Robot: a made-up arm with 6 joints.
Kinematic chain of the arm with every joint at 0, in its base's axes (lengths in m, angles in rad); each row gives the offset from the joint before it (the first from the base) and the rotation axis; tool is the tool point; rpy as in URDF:
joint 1: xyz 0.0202 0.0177 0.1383 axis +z
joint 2: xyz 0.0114 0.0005 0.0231 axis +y
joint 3: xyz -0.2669 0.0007 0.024 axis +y
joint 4: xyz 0.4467 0.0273 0.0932 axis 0.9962 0 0.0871
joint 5: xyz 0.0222 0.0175 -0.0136 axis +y
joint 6: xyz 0.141 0.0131 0.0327 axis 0.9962 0 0.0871
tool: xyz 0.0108 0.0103 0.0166 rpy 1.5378 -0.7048 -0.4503
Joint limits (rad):
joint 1: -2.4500..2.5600
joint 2: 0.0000..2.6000
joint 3: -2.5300..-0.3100
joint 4: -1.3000..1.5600
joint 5: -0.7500..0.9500
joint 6: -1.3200..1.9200
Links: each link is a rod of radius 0.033 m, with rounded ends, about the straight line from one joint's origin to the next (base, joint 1, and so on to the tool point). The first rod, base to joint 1, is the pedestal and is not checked.
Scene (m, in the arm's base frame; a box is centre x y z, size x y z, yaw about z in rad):
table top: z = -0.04
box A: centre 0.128 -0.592 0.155 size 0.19 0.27 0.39 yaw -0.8
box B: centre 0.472 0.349 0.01 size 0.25 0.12 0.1 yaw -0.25
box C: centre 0.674 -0.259 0 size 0.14 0.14 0.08 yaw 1.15
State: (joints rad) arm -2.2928 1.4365 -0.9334 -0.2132 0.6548 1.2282
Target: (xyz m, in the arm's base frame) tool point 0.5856 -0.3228 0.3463
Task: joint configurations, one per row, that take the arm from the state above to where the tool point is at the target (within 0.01 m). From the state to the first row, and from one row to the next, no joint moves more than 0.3 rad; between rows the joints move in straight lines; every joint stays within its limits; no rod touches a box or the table.
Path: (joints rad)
1: -2.0346 1.4030 -1.1254 -0.0288 0.6773 1.1607
2: -1.7764 1.3694 -1.3175 0.1556 0.6998 1.0932
3: -1.5182 1.3359 -1.5095 0.3400 0.7223 1.0258
4: -1.2914 1.3936 -1.4688 0.2401 0.6555 1.0619
5: -1.0647 1.4513 -1.4281 0.1402 0.5887 1.0980
6: -0.8380 1.5090 -1.3875 0.0403 0.5219 1.1341
7: -0.6113 1.5667 -1.3468 -0.0596 0.4551 1.1702

